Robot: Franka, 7 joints.
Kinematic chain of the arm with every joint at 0, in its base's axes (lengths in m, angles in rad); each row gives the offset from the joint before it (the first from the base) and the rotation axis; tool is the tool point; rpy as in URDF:
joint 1: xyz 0 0 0.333 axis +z
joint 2: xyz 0 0 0 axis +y
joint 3: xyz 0 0 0.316 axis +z
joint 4: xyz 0.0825 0 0 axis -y
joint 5: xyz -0.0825 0 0.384 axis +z
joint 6: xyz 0 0 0 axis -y
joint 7: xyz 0.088 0 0 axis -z
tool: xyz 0 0 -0.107 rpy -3.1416 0 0
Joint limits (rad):
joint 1: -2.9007..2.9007
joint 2: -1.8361..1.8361
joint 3: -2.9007..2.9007
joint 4: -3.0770..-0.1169
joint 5: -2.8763..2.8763
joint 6: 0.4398..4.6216
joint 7: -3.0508..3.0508
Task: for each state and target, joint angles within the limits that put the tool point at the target. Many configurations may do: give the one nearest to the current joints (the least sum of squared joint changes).
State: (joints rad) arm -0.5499 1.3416 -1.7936 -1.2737 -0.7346 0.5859 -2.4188
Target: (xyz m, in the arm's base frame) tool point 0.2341 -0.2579 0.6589
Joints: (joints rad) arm -0.0234 1.5484 -2.2791 -1.7394 -0.6850 0.4398 -2.4188
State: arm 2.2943 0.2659 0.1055 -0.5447 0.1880 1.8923 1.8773
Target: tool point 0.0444 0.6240 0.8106
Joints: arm 1.6974 0.3329 -0.3024 -0.8084 0.1020 1.7675 1.8773
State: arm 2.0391 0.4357 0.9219 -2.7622 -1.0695 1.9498 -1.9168
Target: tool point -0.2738 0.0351 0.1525
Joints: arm 2.0933 0.2278 1.0497 -2.7939 -1.0291 1.8525 -1.9168
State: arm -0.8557 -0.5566 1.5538 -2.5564 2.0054 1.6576 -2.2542
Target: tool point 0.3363 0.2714 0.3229
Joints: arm -0.7838 -0.6200 1.2631 -2.6391 1.9816 1.5522 -2.2542
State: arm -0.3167 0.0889 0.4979 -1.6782 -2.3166 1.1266 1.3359
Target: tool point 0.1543 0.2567 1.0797
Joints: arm -0.1007 -0.2761 0.8389 -1.0992 -2.5494 1.5283 1.3359
